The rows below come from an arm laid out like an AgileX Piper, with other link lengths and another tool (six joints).
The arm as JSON. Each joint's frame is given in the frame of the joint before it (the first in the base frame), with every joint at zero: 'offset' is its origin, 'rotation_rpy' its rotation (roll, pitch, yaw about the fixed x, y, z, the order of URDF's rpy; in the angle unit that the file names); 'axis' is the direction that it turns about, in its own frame. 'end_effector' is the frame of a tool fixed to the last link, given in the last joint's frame.
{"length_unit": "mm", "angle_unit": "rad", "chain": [
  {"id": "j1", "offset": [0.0, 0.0, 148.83], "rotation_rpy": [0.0, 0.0, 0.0], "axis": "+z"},
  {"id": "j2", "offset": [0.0, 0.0, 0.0], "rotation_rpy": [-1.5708, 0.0, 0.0], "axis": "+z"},
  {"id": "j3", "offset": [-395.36, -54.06, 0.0], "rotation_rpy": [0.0, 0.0, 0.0], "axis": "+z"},
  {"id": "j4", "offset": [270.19, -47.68, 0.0], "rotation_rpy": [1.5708, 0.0, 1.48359], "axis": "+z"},
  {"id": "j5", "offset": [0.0, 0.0, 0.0], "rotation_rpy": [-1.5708, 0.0, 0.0], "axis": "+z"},
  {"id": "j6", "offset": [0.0, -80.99, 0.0], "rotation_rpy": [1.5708, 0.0, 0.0], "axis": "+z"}
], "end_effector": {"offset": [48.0, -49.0, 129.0], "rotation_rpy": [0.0, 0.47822, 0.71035]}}
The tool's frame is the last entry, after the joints.
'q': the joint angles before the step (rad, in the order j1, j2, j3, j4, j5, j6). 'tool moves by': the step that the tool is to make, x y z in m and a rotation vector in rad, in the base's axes. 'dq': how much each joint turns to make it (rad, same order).
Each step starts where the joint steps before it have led.
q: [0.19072, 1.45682, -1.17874, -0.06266, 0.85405, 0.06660]
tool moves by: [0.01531, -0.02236, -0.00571, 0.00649, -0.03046, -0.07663]
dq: [-0.06929, 0.02661, 0.00000, -0.00670, -0.05713, 0.01448]
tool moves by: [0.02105, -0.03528, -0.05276, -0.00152, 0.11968, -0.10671]
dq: [-0.10192, 0.14455, -0.00001, 0.00359, -0.02487, 0.00625]
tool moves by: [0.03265, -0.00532, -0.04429, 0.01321, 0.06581, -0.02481]
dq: [-0.02095, 0.14684, -0.04776, 0.01421, -0.03346, -0.00002]
